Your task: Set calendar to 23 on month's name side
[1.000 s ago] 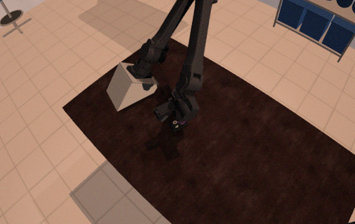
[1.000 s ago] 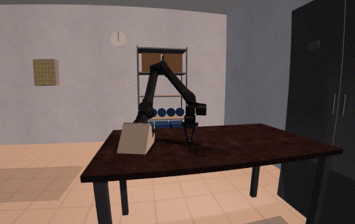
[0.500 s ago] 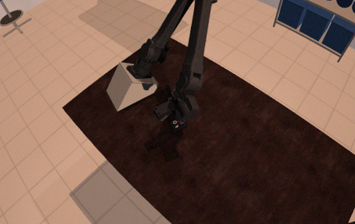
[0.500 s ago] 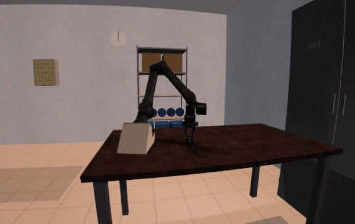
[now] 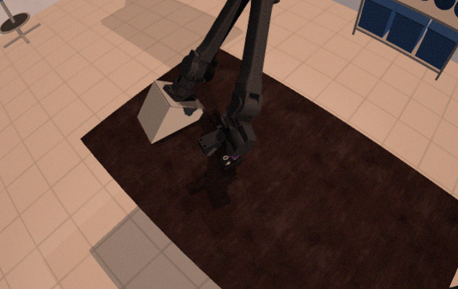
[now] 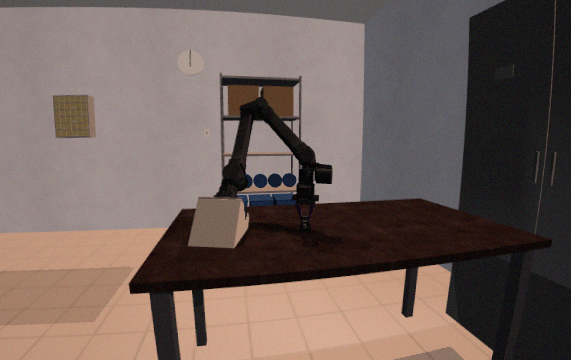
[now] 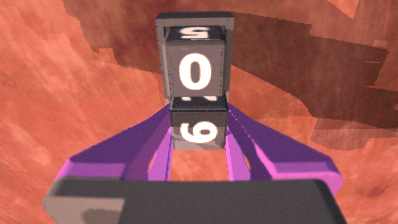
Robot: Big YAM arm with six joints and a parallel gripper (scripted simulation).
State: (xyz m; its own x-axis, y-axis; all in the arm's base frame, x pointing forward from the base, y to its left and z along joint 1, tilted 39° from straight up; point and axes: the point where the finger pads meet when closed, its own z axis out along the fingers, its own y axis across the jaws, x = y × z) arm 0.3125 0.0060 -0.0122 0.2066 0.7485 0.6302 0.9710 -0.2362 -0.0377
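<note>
My gripper is now 30 mm above the dark tray and 10 mm to the left of it.
</note>
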